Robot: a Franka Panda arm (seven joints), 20 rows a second.
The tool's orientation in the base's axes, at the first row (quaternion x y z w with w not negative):
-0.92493 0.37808 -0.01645 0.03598
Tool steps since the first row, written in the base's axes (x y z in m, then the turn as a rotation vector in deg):
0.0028 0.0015 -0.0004 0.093 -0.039 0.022
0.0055 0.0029 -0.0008 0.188 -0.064 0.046
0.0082 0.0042 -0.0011 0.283 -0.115 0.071
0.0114 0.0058 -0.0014 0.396 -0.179 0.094
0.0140 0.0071 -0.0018 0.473 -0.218 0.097
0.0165 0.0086 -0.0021 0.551 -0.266 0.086
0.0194 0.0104 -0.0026 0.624 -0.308 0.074
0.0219 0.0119 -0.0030 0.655 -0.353 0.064
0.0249 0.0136 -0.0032 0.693 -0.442 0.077
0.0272 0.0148 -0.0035 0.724 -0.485 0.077
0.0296 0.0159 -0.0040 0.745 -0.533 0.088
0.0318 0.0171 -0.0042 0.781 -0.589 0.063
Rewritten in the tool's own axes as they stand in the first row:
0.0009 -0.0030 0.0006 0.094 -0.039 -0.019
0.0019 -0.0058 0.0013 0.179 -0.089 -0.038
0.0029 -0.0086 0.0018 0.283 -0.121 -0.061
0.0041 -0.0120 0.0024 0.408 -0.157 -0.081
0.0050 -0.0147 0.0030 0.491 -0.183 -0.081
0.0057 -0.0175 0.0035 0.580 -0.202 -0.068
0.0065 -0.0207 0.0043 0.661 -0.222 -0.054
0.0073 -0.0235 0.0049 0.715 -0.211 -0.045
0.0082 -0.0268 0.0054 0.804 -0.175 -0.061
0.0090 -0.0292 0.0059 0.857 -0.166 -0.061
0.0100 -0.0317 0.0066 0.905 -0.148 -0.074
0.0107 -0.0340 0.0069 0.970 -0.131 -0.050

